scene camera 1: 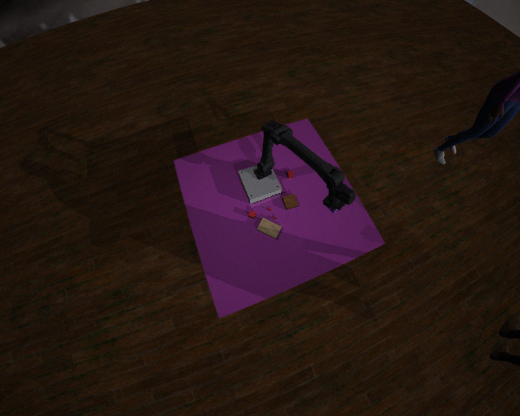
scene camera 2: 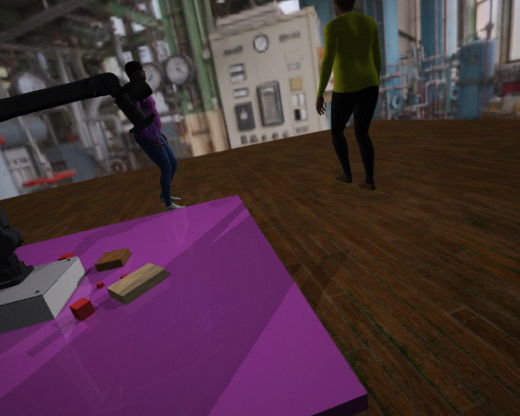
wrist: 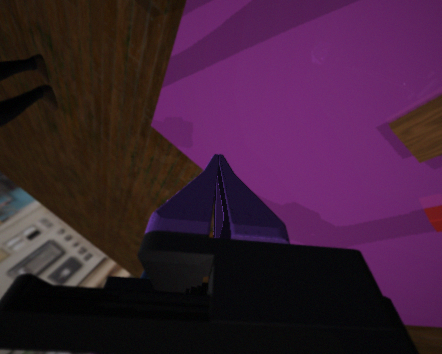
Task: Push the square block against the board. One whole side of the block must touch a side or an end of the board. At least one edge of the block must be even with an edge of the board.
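Places are measured from the arm's base along level axes (x left, y back, z up), in metres.
Pixels of known places: gripper, fingertip midpoint: [scene camera 1: 334, 212] [scene camera 2: 159, 144] [wrist: 217, 161]; arm's base at its link origin: [scene camera 1: 262, 172] [scene camera 2: 14, 279].
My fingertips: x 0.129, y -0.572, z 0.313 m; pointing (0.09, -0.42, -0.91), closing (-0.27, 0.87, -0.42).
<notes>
For each thing: its top centre in the pictures, then the offset to it from my fingertips. Level surfaces: height alone.
- square block at its top centre: [wrist: 438, 132] [scene camera 2: 112, 255] [scene camera 1: 290, 200] dx -0.050, dy +0.282, dz -0.359 m
- board at its top centre: [scene camera 2: 136, 277] [scene camera 1: 269, 227] dx -0.293, dy +0.176, dz -0.359 m
- red cube at its top centre: [scene camera 2: 79, 303] [scene camera 1: 251, 213] dx -0.355, dy +0.325, dz -0.351 m
- purple table at its surface level: dz -0.391 m
The square block [scene camera 1: 290, 201] [scene camera 2: 113, 259] [wrist: 422, 131] is dark brown wood and lies flat near the robot's base; part of it shows at the right edge of the wrist view. The board [scene camera 1: 269, 228] [scene camera 2: 138, 283] is a lighter, longer piece of wood lying flat. A gap separates block and board, and their sides are not touching. My gripper [scene camera 1: 334, 210] [scene camera 2: 160, 142] [wrist: 217, 161] is shut and empty, its purple fingers together. It is raised high above the table, off to the block's right in the first scene view, touching neither piece.
A red cube [scene camera 1: 252, 214] [scene camera 2: 82, 309] lies near the board, and another [scene camera 1: 290, 174] [scene camera 2: 66, 257] [wrist: 434, 216] near the base plate [scene camera 1: 260, 186] [scene camera 2: 65, 285]. Two small red pieces [scene camera 1: 269, 209] [scene camera 2: 100, 285] lie between block and board. The purple table [scene camera 1: 240, 265] [scene camera 2: 200, 350] [wrist: 280, 125] ends beyond my gripper.
</notes>
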